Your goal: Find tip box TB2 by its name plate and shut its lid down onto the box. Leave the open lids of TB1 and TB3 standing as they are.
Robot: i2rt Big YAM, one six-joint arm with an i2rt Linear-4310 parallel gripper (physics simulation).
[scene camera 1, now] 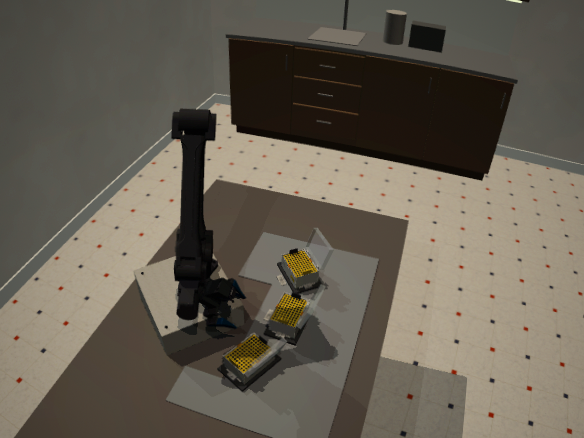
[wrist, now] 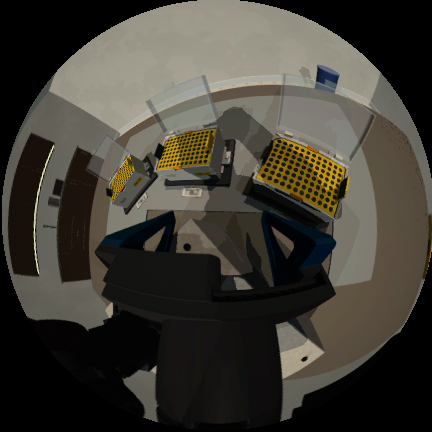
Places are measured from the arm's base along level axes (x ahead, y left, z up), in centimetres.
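Pixels of known places: gripper, between the fingertips: (scene camera 1: 240,313) (wrist: 217,215); arm's base, origin of its link: (wrist: 145,333).
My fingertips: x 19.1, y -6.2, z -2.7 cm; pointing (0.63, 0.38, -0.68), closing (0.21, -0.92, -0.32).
Ahead of a thing's pixels: the offset from my fingertips to its top centre. "pt": to the spot under its first point. Level surfaces: height alone.
Tip box TB2 @(dx +11.1, dy +10.3, dz -1.6 cm) (scene camera 1: 289,311) (wrist: 189,149), grey with a yellow tip rack, is the middle of three boxes. Its name plate @(pt dx +4.2, dy +9.5, dz -8.8 cm) (wrist: 192,192) lies in front, its lettering faint. Its clear lid @(pt dx +18.3, dy +10.0, dz +0.9 cm) (wrist: 185,105) stands open on the side away from the arm. TB1 @(dx +8.1, dy -9.5, dz -1.6 cm) (scene camera 1: 248,354) (wrist: 303,175) is nearest the scene camera, and its clear lid (wrist: 325,120) is open. TB3 (scene camera 1: 300,267) (wrist: 129,182) is farthest from that camera, with its lid @(pt dx +9.8, dy +36.5, dz +1.6 cm) (scene camera 1: 320,246) (wrist: 107,154) open. My gripper (scene camera 1: 236,307) (wrist: 217,215) is open and empty, on the arm's side of the boxes, touching none.
The boxes stand on a grey mat @(dz -8.9 cm) (scene camera 1: 310,405) that lies on a brown surface @(dz -9.3 cm) (scene camera 1: 100,370). The arm's pale base plate (scene camera 1: 155,300) is below the gripper. A dark cabinet (scene camera 1: 400,115) stands at the back. A blue bin (wrist: 327,78) stands beyond TB1 in the wrist view.
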